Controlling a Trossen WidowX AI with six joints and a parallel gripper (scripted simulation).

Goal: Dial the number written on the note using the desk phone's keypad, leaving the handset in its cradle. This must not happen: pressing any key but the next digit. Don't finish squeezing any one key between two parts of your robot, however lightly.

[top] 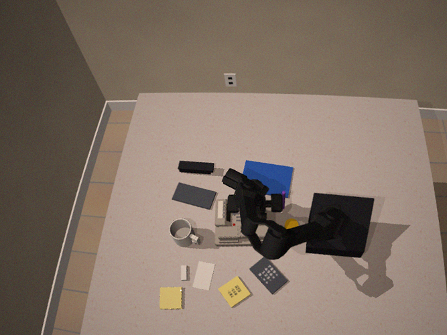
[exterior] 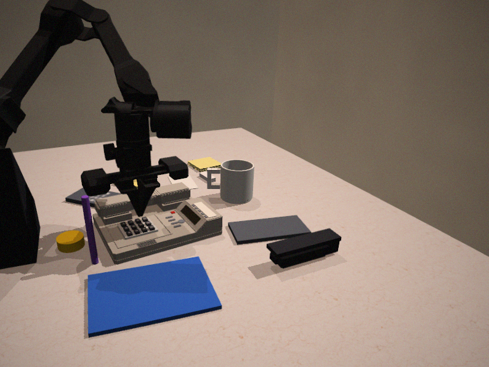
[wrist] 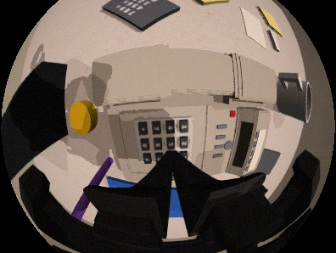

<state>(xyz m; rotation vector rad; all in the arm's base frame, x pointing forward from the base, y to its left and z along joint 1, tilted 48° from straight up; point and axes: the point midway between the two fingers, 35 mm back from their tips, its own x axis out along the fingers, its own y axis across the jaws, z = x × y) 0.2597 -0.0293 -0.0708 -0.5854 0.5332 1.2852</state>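
Right now the beige desk phone is 6 cm below my hand, 4 cm ahead of it and 2 cm to the left of it. From my hand the other things lie so: purple stick 10 cm behind, 4 cm to the right, 2 cm below; then handset 7 cm to the left, 4 cm below, 3 cm ahead; then blue pad 16 cm to the right, 8 cm below, 5 cm behind.
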